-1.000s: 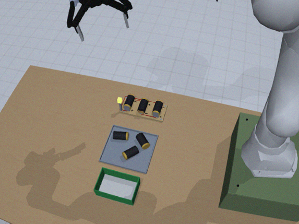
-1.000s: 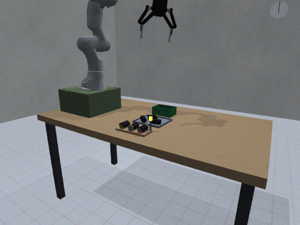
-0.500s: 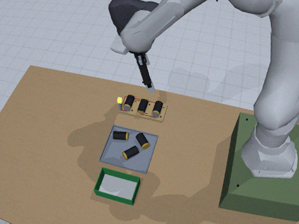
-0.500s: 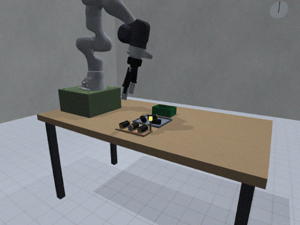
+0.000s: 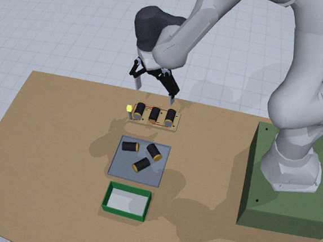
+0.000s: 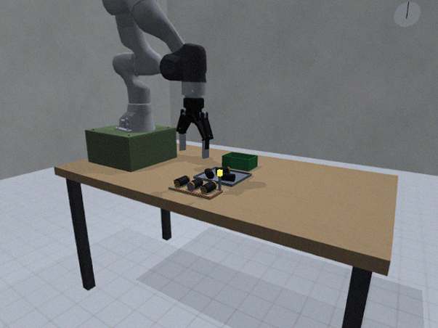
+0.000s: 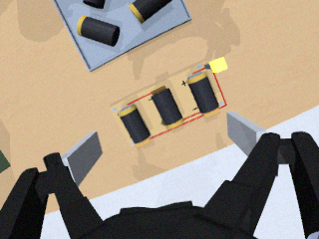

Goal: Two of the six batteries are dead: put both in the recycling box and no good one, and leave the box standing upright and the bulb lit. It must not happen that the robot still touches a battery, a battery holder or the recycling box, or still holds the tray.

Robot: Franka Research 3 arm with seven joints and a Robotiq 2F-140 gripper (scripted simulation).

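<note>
My gripper is now 1 cm short of the holder board and 15 cm above it. The rest, counted from my hand: bulb (10 cm ahead, 4 cm to the left, 8 cm below); then grey bulb post (10 cm ahead, 4 cm to the left, 12 cm below); then tray (21 cm to the left, 15 cm below).
</note>
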